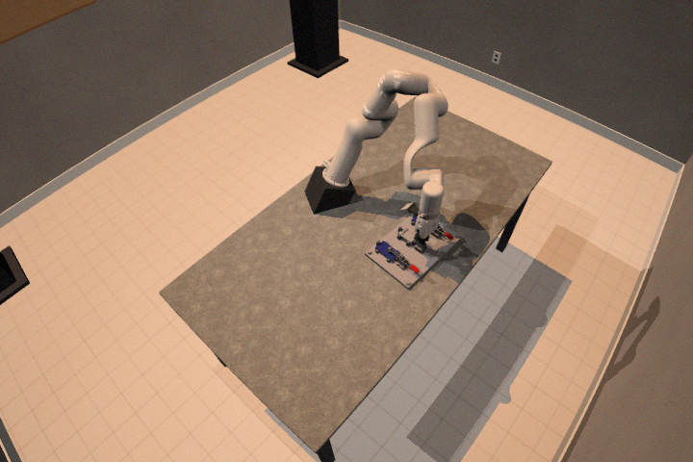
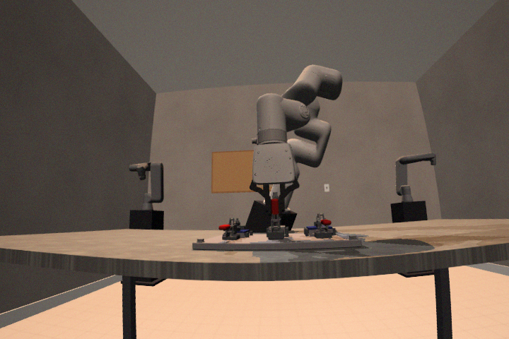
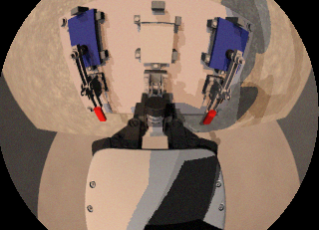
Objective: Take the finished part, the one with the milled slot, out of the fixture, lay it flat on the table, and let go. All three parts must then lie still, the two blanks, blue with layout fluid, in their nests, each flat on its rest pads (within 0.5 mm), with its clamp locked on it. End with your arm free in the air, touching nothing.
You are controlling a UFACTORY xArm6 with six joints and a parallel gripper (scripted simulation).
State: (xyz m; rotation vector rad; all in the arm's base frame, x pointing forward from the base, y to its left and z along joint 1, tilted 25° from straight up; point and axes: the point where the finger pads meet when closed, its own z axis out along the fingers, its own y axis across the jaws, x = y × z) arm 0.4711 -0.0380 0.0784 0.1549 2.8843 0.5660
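The grey finished part is 8 cm behind my hand, 6 cm below it and 1 cm to the left of it. The rest, counted from my hand: blue blank (12 cm to the left, 8 cm behind, 6 cm below); fixture plate (8 cm below, 3 cm behind).
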